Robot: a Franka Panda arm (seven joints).
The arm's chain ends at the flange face. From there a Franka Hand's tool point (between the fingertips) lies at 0.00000 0.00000 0.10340 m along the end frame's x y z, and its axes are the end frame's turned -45 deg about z.
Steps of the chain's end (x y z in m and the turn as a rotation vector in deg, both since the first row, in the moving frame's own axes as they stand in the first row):
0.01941, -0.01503, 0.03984, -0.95, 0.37, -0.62
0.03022, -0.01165, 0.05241, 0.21, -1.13, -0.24
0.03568, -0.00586, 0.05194, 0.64, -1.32, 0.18
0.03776, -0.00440, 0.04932, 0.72, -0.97, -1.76
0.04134, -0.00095, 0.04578, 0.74, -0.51, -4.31
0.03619, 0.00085, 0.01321, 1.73, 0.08, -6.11
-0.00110, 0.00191, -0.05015, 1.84, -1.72, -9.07
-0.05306, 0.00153, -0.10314, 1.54, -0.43, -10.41
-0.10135, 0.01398, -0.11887, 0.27, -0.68, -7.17
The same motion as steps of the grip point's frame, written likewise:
0.02362, 0.00479, 0.03982, -0.93, -0.41, -0.62
0.02843, 0.01142, 0.05239, 0.95, -0.65, -0.24
0.02851, 0.01858, 0.05191, 1.39, -0.48, 0.18
0.02946, 0.02144, 0.04930, 1.20, -0.18, -1.76
0.03014, 0.02696, 0.04577, 0.88, 0.16, -4.31
0.02718, 0.02397, 0.01316, 1.17, 1.28, -6.11
-0.00233, -0.00396, -0.05025, 2.52, 0.08, -9.07
-0.03742, -0.03907, -0.10318, 1.39, 0.78, -10.41
-0.08215, -0.06296, -0.11888, 0.67, -0.29, -7.17

